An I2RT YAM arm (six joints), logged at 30 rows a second.
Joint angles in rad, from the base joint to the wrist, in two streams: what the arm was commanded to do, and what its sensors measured. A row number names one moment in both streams.
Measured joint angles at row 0:
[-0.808, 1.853, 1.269, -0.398, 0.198, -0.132]
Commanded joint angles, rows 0 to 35:
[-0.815, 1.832, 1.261, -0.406, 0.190, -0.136]
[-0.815, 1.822, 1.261, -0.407, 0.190, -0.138]
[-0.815, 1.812, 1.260, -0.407, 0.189, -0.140]
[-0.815, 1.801, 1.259, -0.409, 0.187, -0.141]
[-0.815, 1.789, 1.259, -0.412, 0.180, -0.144]
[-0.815, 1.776, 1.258, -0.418, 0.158, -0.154]
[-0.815, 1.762, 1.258, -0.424, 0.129, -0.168]
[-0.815, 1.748, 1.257, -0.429, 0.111, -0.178]
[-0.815, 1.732, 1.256, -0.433, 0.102, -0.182]
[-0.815, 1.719, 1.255, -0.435, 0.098, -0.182]
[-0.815, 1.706, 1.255, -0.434, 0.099, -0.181]
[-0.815, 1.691, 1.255, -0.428, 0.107, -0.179]
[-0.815, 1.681, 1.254, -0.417, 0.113, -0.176]
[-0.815, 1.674, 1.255, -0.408, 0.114, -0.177]
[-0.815, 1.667, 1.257, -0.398, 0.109, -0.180]
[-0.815, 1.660, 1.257, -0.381, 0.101, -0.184]
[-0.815, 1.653, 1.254, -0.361, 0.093, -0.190]
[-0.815, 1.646, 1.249, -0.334, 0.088, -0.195]
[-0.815, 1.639, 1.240, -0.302, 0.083, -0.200]
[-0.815, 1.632, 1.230, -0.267, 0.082, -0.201]
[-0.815, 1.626, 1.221, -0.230, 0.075, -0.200]
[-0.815, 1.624, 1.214, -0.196, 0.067, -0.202]
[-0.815, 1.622, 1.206, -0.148, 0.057, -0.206]
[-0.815, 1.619, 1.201, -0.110, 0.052, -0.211]
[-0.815, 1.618, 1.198, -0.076, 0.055, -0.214]
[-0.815, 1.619, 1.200, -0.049, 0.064, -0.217]
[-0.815, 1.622, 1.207, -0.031, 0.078, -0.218]
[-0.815, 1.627, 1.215, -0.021, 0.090, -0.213]
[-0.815, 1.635, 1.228, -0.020, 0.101, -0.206]
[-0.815, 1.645, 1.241, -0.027, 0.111, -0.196]
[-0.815, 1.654, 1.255, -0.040, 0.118, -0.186]
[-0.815, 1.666, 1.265, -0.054, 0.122, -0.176]
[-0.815, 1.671, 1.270, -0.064, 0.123, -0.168]
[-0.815, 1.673, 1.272, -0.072, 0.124, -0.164]
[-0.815, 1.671, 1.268, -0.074, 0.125, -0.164]
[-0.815, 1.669, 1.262, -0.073, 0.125, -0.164]
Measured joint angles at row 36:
[-0.810, 1.670, 1.245, -0.082, 0.104, -0.188]
